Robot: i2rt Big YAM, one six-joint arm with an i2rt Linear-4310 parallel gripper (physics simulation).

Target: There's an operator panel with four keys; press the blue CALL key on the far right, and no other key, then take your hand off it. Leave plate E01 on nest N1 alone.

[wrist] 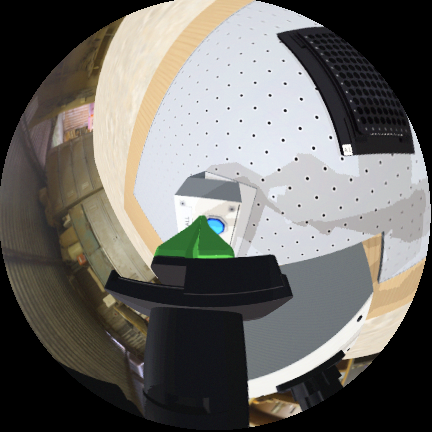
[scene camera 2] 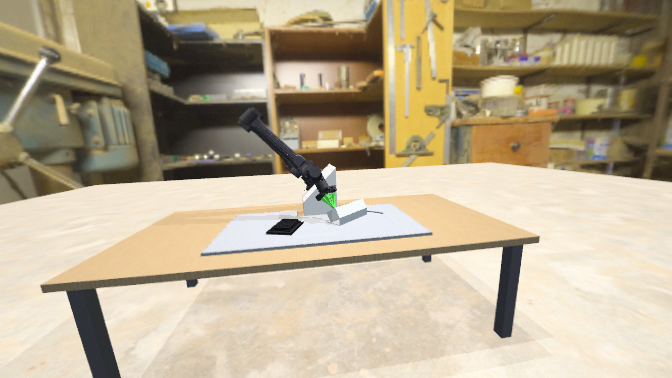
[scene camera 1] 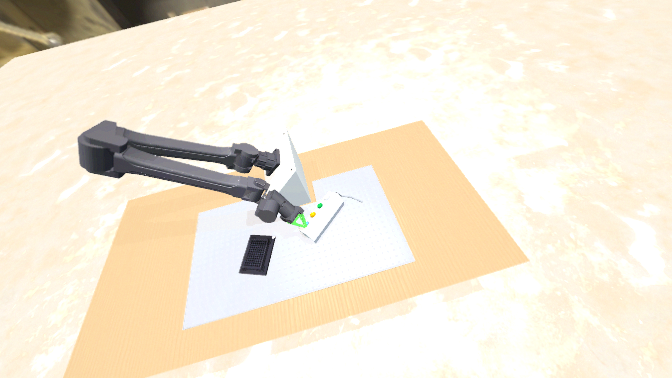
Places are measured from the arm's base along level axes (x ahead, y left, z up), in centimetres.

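Pixels of known places: gripper, between the fingertips: (wrist: 202, 219) (scene camera 1: 306, 226); arm's base, origin of its link: (scene camera 1: 274, 163).
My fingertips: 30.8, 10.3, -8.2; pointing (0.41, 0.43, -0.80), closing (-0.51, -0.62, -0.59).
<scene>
For each thing: its middle in the pictures, then the offset to it from my fingertips, as dx, dy, dz. "*": a spot on its surface instead. Level surfaces: height alone.
- white operator panel, middle of its body: (wrist: 206, 246) (scene camera 1: 321, 214) (scene camera 2: 347, 210) -5.1, +6.7, -2.8
- yellow key, middle of its body: (scene camera 1: 313, 214) -4.9, +3.4, -0.6
- green key, middle of its body: (scene camera 1: 320, 206) -8.5, +6.9, -0.6
- black plate, middle of its body: (scene camera 2: 285, 224) (scene camera 1: 256, 253) +5.2, -23.5, -5.1
- black nest, a spot on its surface: (wrist: 306, 57) * +9.4, -19.2, -5.8
- thin cable, a spot on its surface: (scene camera 1: 352, 198) * -12.0, +22.1, -6.7
- perforated light board, height of its surface: dz -7.0
- wooden table, height of its surface: dz -8.3
The white operator panel (scene camera 1: 326, 222) (scene camera 2: 353, 213) (wrist: 197, 202) has a sloped face. Its blue CALL key (wrist: 216, 226) shows bright, light blue in the wrist view. A yellow key (scene camera 1: 313, 214) and a green key (scene camera 1: 320, 205) show farther along; I cannot make out the fourth. My gripper (scene camera 1: 306, 226) (scene camera 2: 334, 207) (wrist: 202, 219) is shut and empty. Its green fingertips are right at the blue key and overlap its edge in the wrist view; whether they touch is hard to tell. A black plate (scene camera 1: 257, 254) (wrist: 375, 80) sits on a black nest (wrist: 306, 57), apart from my gripper.
A large white wedge-shaped stand (scene camera 1: 297, 182) (scene camera 2: 316, 204) rises behind the panel, close to the arm. A thin cable (scene camera 1: 352, 198) leaves the panel's far end. A perforated light board (scene camera 1: 360, 250) (scene camera 2: 395, 230) lies on the wooden table (scene camera 1: 450, 215) (scene camera 2: 480, 230).
</scene>
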